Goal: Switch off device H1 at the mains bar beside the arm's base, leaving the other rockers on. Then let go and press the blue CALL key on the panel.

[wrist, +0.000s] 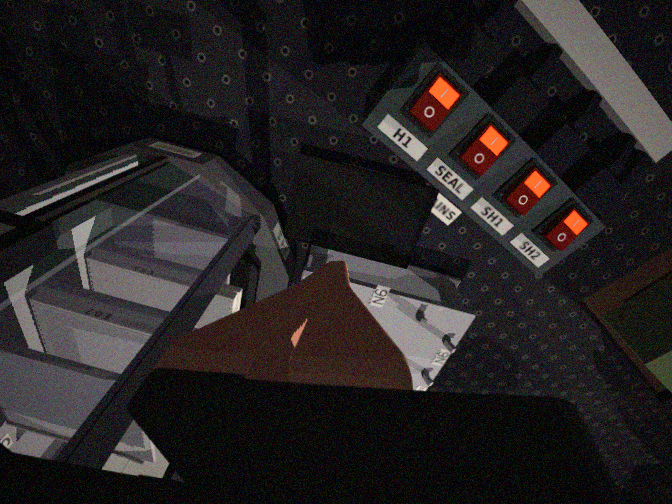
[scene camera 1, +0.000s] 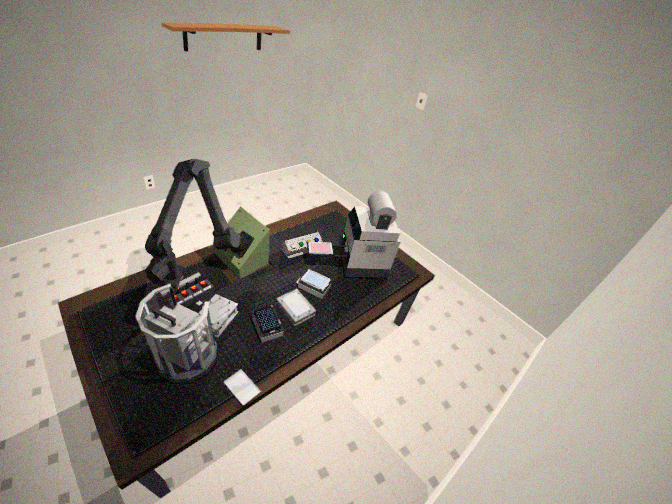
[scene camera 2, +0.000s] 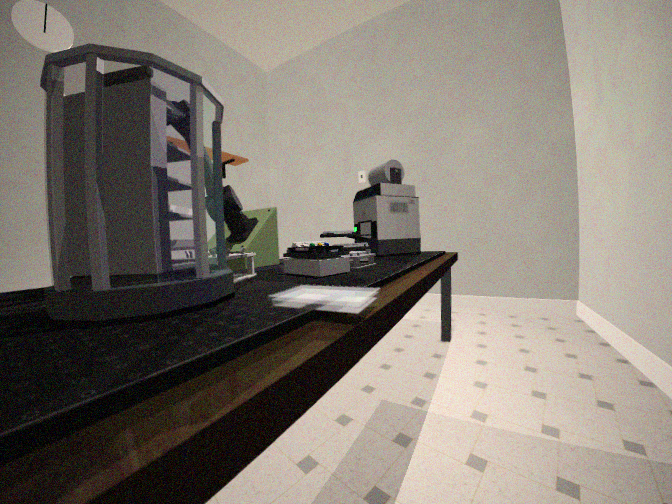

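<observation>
The grey mains bar (scene camera 1: pixel 191 290) (wrist: pixel 488 179) lies on the black mat with four rockers labelled H1, SEAL, SH1 and SH2. All of them glow orange on the I side, including the H1 rocker (wrist: pixel 434 103) at the bar's end. My gripper (scene camera 1: pixel 174 289) (wrist: pixel 321 290) is shut and empty. It hangs above the edge of the glass carousel (scene camera 1: pixel 173 336) (wrist: pixel 108 260), a short way from the H1 rocker and not touching it. The button panel (scene camera 1: pixel 303 245) (scene camera 2: pixel 317 247) with the blue CALL key (scene camera 1: pixel 316 239) lies farther along the table.
A green slanted box (scene camera 1: pixel 250 244) (scene camera 2: pixel 265 233) stands by the arm's base. A white device (scene camera 1: pixel 371 249) (scene camera 2: pixel 388 222) stands at the far end. Three plates (scene camera 1: pixel 295 306) (scene camera 1: pixel 314 282) (scene camera 1: pixel 267 321) lie mid-table. A grey nest marked N6 (wrist: pixel 404 311) lies below the gripper. A white sheet (scene camera 1: pixel 242 386) (scene camera 2: pixel 325 297) overhangs the front edge.
</observation>
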